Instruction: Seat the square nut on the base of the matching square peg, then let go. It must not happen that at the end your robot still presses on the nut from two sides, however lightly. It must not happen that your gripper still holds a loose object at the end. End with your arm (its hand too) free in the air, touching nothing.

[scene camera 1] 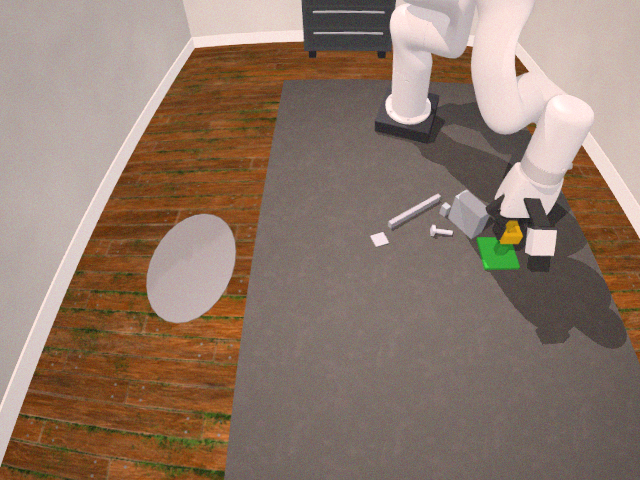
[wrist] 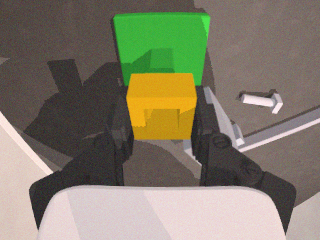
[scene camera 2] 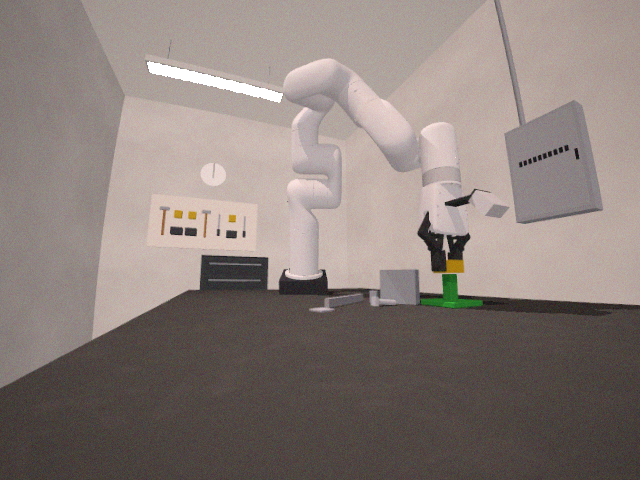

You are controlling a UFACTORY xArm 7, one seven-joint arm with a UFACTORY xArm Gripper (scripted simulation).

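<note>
Scene camera 1 shows the gripper. The wrist view shows the gripper too. A grey block is also visible in the pictures.
</note>
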